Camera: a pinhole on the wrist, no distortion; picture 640 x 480 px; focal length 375.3 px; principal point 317.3 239.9 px. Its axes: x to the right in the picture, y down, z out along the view. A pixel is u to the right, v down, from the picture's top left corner.
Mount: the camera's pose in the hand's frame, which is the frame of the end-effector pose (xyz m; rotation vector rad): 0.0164 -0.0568 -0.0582 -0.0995 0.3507 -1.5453
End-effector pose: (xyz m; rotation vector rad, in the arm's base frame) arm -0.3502 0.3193 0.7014 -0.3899 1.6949 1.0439
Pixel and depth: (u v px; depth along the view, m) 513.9 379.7 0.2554
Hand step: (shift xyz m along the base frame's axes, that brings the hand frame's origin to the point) 0.1694 0.0209 -0.2681
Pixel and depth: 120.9 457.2 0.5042
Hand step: -0.0353 0.4780 -0.3572
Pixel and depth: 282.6 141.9 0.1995
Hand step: 0.1305 0.0824 -0.0615
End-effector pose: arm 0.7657 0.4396 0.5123 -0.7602 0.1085 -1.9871
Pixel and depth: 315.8 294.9 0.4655
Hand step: 0.0336 -0.0252 0.4378
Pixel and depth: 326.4 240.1 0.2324
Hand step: -0.0139 0.0216 0.2041
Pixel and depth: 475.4 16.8 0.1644
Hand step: -0.0439 0.1332 0.1342
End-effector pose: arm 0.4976 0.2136 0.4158 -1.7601 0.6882 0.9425
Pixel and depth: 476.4 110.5 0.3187
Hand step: 0.1212 0.3226 0.0669
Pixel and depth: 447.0 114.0 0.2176
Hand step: 0.0922 0.2052 0.0435
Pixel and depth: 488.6 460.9 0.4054
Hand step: 0.3613 0.3081 -0.2046
